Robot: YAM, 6 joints.
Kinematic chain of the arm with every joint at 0, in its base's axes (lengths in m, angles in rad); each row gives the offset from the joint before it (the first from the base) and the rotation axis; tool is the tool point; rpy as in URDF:
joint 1: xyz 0 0 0.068 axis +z
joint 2: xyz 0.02 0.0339 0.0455 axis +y
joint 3: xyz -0.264 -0.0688 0 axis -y
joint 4: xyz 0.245 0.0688 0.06 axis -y
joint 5: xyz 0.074 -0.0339 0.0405 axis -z
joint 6: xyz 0.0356 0 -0.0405 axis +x
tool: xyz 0 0 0 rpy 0 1.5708 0
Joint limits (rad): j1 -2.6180..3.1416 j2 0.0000..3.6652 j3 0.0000..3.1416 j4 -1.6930..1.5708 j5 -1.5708..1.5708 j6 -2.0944..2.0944
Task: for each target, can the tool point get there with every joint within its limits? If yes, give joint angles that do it. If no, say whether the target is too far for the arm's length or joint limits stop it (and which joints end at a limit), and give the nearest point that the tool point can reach.
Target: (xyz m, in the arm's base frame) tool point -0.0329 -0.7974 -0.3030
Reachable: no: too far | nearest point -0.0236 -0.5713 -0.1819 | short by 0.257 m
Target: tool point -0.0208 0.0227 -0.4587
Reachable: no: joint limits stop it (at a limit: joint 2) | nearest point -0.0595 0.0650 -0.3428 | short by 0.129 m
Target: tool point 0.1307 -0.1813 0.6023
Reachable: yes | joints 2.0765 0.6434 1.8704 0.9636 0.8413 -0.8011
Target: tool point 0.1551 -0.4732 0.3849
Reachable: yes | joints 1.8804 0.3922 2.4425 1.2677 0.0998 -0.9599
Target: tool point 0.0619 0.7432 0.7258
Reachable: no: too far | nearest point 0.0414 0.4966 0.5171 | short by 0.324 m
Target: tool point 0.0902 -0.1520 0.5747
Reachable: yes | joints -1.2263 1.1747 1.7133 -0.0487 -1.2278 1.1796
